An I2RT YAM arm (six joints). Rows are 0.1 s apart.
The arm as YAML. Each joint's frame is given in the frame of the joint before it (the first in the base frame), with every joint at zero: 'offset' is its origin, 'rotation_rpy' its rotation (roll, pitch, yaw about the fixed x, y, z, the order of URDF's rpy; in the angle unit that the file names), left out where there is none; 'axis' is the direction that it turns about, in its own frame. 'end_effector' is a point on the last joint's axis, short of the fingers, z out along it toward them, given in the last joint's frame.
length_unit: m
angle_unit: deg
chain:
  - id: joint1
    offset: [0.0, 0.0, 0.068]
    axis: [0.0, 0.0, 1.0]
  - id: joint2
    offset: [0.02, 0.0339, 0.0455]
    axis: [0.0, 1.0, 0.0]
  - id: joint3
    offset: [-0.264, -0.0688, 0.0]
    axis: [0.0, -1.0, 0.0]
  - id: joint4
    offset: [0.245, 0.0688, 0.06]
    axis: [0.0, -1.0, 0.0]
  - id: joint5
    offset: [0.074, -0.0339, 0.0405]
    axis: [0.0, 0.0, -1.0]
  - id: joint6
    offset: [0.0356, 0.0, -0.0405]
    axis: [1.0, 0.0, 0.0]
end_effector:
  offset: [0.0, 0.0, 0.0]
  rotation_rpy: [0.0, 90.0, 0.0]
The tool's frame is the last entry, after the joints.
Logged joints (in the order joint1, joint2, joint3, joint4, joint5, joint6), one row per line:
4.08 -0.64 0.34 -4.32 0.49 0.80
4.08 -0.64 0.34 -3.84 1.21 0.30
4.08 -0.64 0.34 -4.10 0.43 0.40
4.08 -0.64 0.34 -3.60 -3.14 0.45
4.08 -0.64 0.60 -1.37 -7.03 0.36
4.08 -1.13 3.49 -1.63 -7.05 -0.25
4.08 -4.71 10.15 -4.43 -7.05 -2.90
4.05 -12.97 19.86 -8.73 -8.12 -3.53
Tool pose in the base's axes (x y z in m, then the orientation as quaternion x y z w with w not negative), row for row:
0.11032 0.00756 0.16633 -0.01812 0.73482 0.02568 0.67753
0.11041 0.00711 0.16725 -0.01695 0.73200 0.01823 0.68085
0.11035 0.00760 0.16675 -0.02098 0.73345 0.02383 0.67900
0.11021 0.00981 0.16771 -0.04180 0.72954 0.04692 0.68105
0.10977 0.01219 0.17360 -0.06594 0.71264 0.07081 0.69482
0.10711 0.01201 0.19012 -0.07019 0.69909 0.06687 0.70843
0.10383 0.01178 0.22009 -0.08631 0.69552 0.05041 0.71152
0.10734 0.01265 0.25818 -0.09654 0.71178 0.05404 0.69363
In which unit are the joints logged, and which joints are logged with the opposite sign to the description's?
The joints are logged in degrees. Opposite sign: joint2.
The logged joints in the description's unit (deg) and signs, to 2 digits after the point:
4.08 0.64 0.34 -4.32 0.49 0.80
4.08 0.64 0.34 -3.84 1.21 0.30
4.08 0.64 0.34 -4.10 0.43 0.40
4.08 0.64 0.34 -3.60 -3.14 0.45
4.08 0.64 0.60 -1.37 -7.03 0.36
4.08 1.13 3.49 -1.63 -7.05 -0.25
4.08 4.71 10.15 -4.43 -7.05 -2.90
4.05 12.97 19.86 -8.73 -8.12 -3.53

